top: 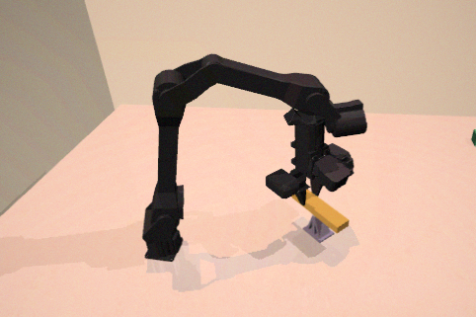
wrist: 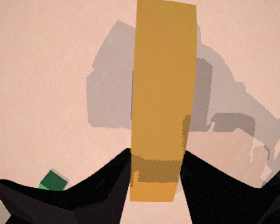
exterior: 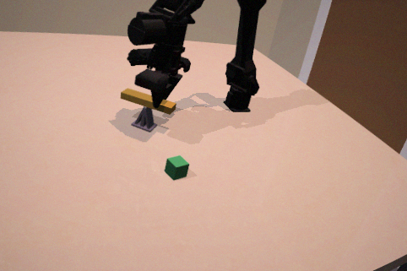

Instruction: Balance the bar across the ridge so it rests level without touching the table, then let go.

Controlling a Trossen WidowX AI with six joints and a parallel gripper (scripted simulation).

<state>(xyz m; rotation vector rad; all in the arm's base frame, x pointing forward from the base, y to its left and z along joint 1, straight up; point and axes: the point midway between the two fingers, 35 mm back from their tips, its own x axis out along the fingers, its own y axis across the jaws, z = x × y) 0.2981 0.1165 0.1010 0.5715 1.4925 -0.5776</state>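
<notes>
Now: the bar 2 cm ahead of my gripper tip and 2 cm to the right of it. The rest, counted from my gripper tip: green cube (1 cm ahead, 18 cm to the left, 5 cm below).
</notes>
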